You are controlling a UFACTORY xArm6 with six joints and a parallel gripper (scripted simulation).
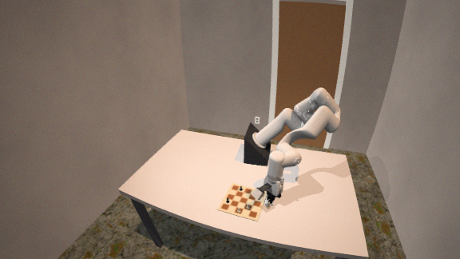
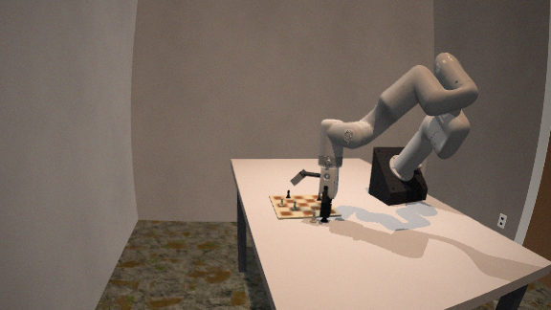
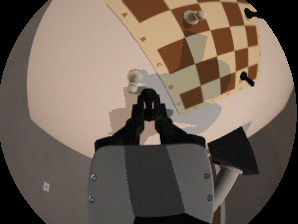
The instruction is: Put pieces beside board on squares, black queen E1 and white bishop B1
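My gripper is now 4 cm short of the white bishop and 2 cm above it. The rest, counted from my hand: chessboard (14 cm to the right, 4 cm below, 2 cm ahead); then black queen (1 cm below).
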